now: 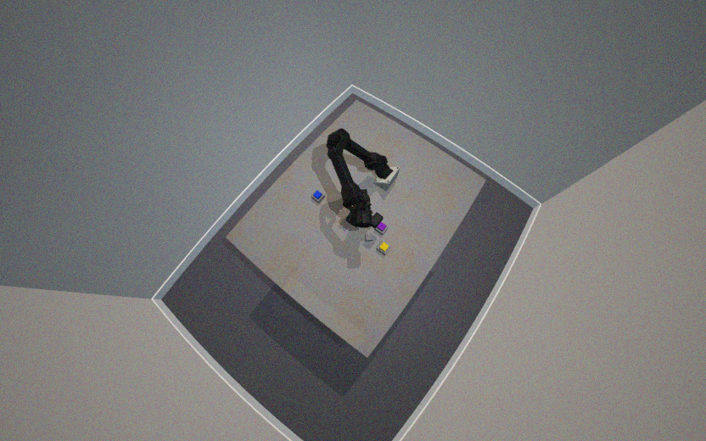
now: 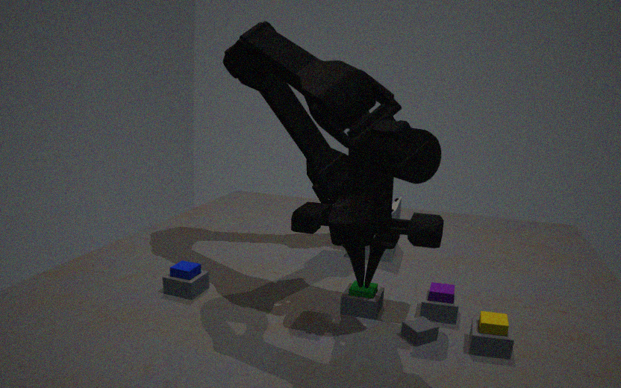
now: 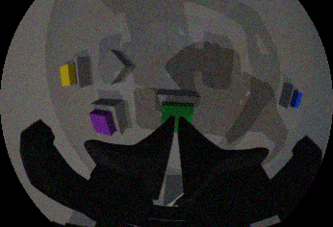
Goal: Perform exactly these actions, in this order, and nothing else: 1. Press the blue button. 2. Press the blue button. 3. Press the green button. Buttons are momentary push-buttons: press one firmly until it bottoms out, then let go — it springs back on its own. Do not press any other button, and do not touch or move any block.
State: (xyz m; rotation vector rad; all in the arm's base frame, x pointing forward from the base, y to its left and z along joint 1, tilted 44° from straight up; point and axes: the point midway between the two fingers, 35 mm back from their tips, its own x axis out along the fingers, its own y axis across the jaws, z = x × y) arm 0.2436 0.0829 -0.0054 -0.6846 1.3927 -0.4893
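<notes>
My gripper tip is 1 cm above the green button. Also, from my gripper tip: yellow button 4 cm ahead, 17 cm to the left; purple button 3 cm behind, 10 cm to the left; small grey block 5 cm ahead, 9 cm to the left, 2 cm below.
</notes>
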